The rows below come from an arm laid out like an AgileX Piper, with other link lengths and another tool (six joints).
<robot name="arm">
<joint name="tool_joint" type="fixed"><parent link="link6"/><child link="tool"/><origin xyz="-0.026 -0.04 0.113" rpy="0.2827 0 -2.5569"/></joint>
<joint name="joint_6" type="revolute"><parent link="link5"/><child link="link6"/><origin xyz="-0.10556 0 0" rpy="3.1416 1.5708 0"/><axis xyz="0 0 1"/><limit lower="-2.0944" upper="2.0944"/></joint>
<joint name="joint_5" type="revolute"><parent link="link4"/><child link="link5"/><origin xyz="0 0 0" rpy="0 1.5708 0"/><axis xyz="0 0 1"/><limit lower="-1.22" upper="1.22"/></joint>
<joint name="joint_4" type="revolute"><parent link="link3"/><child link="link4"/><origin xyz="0.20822 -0.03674 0" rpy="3.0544 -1.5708 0"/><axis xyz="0 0 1"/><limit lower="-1.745" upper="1.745"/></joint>
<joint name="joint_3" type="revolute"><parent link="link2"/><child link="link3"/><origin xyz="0.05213 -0.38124 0" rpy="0 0 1.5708"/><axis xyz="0 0 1"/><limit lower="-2.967" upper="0"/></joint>
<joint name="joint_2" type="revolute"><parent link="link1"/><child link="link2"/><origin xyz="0 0 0" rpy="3.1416 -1.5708 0"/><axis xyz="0 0 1"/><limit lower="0" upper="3.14"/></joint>
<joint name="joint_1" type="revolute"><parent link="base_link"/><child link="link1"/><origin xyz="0 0 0.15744" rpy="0 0 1.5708"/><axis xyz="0 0 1"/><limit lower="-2.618" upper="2.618"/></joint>
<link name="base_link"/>
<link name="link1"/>
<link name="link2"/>
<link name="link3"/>
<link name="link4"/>
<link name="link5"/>
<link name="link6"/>
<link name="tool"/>
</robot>
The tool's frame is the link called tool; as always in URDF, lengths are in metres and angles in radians.
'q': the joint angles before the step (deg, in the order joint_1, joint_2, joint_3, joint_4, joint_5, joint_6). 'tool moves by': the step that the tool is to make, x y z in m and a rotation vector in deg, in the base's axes. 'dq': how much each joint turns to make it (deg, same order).
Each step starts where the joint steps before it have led.
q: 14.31 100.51 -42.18 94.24 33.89 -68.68
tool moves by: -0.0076 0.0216 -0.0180 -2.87 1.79 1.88
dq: 4.83 1.75 -0.60 -0.78 -3.63 2.18
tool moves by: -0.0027 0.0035 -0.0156 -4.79 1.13 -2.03
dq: 3.96 0.26 -0.13 -2.15 -6.89 5.23
